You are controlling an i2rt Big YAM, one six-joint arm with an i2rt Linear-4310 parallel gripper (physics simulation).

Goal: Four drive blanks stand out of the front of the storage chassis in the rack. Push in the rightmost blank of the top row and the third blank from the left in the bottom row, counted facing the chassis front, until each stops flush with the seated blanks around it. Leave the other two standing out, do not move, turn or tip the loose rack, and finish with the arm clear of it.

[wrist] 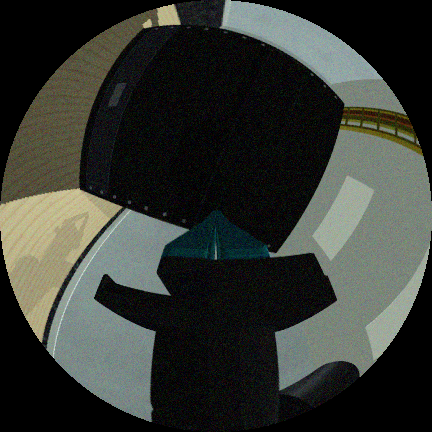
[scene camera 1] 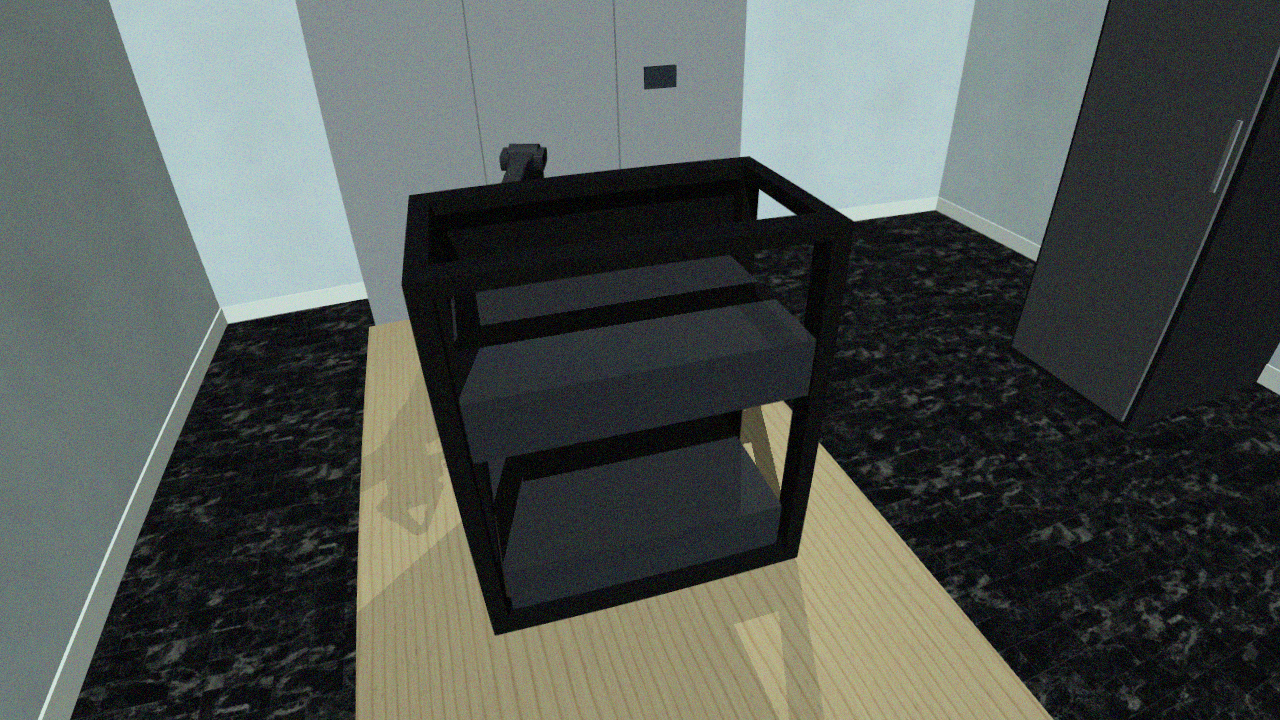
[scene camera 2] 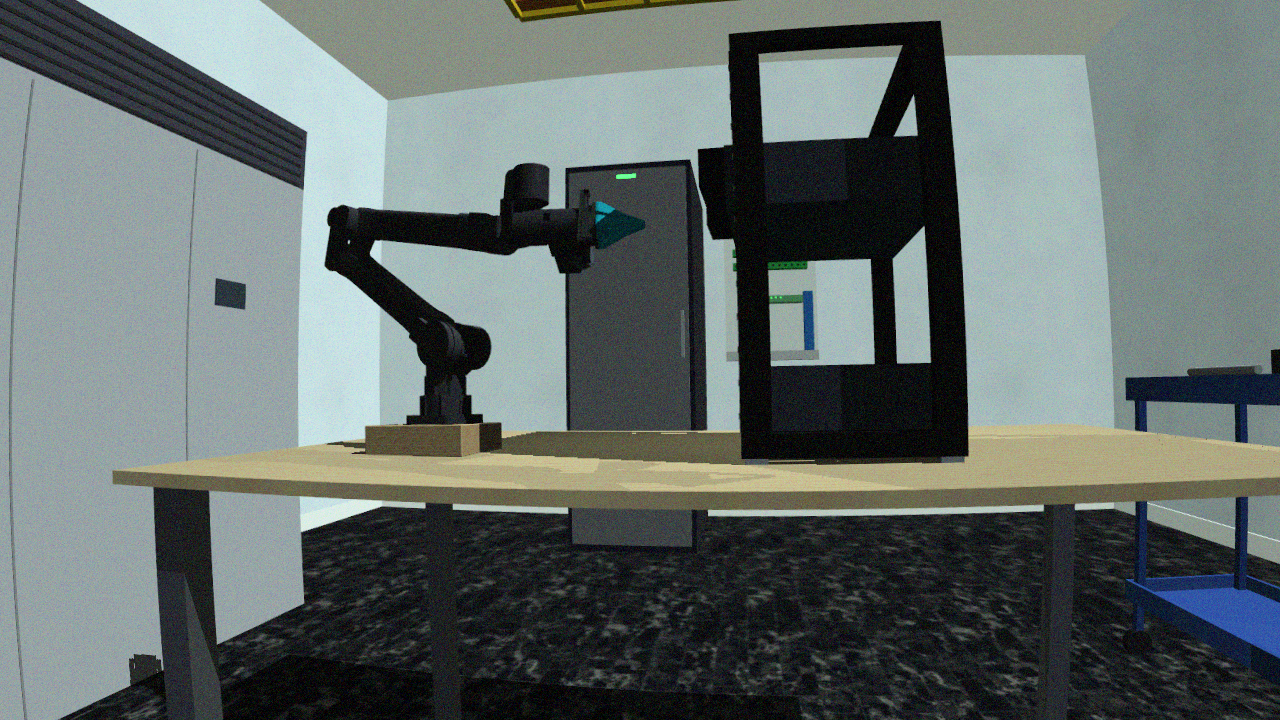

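Pixels of known places: gripper, fingertip midpoint: (wrist: pixel 215 215) (scene camera 2: pixel 645 224); arm's base at its link origin: (scene camera 2: pixel 445 423).
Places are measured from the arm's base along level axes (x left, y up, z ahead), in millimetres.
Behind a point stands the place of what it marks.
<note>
The black rack (scene camera 1: pixel 827 304) @[z 770, x 379, y 444 mm] (scene camera 2: pixel 948 268) @[z 779, x -103, y 204 mm] stands upright on the table. In the wrist view its front is nearly all black. The storage chassis (scene camera 1: pixel 635 376) @[z 784, x 132, y 390 mm] (scene camera 2: pixel 832 197) @[z 635, x -81, y 311 mm] is a dark box in the rack's upper half. A dark part juts out of the rack's front at chassis height in scene camera 2. Single drive blanks and their rows cannot be told apart in the dark. My gripper (scene camera 2: pixel 643 223) @[z 353, x -5, y 310 mm] (wrist: pixel 215 215) @[z 353, x -5, y 310 mm] is shut and empty, its teal fingers pointing at the rack front. It is apart from the rack, at about the height of the chassis's lower part.
A second dark unit (scene camera 1: pixel 644 519) @[z 728, x 150, y 84 mm] (scene camera 2: pixel 850 398) @[z 649, x -74, y 38 mm] sits at the rack's bottom. The wooden table (scene camera 1: pixel 626 662) @[z 881, x 84, y -45 mm] (scene camera 2: pixel 1029 470) @[z 847, x -191, y -46 mm] carries the rack and the arm's wooden base block (scene camera 2: pixel 411 439) @[z -7, x -92, y -20 mm]. Behind stands a tall dark cabinet (scene camera 2: pixel 626 358); a blue cart (scene camera 2: pixel 1199 390) stands at the right.
</note>
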